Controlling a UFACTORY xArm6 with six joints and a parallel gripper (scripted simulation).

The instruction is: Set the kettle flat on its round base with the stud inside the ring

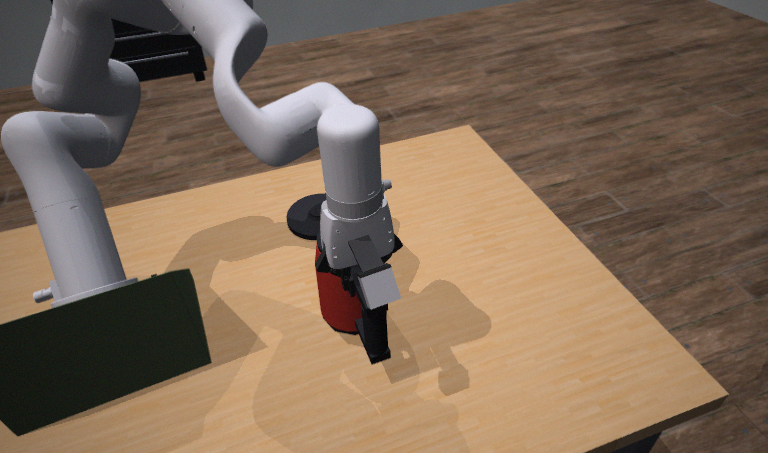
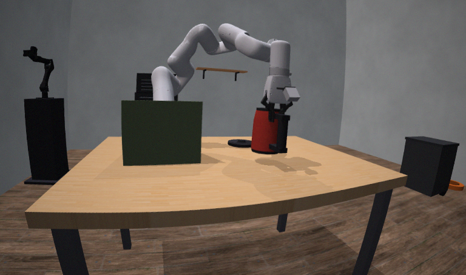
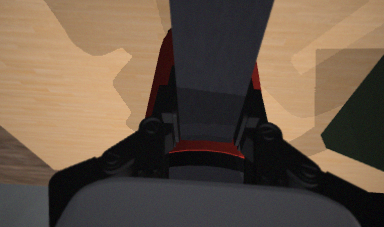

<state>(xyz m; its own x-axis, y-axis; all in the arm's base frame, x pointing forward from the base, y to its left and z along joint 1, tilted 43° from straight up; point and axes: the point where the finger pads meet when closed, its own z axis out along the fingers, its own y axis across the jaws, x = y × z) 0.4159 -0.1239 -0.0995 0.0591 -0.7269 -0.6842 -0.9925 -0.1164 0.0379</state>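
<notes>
Now: the red kettle 5 cm below my hand and 3 cm to the left of it. The rest, counted from my hand: round black base: 39 cm to the left, 18 cm below, 1 cm behind.
</notes>
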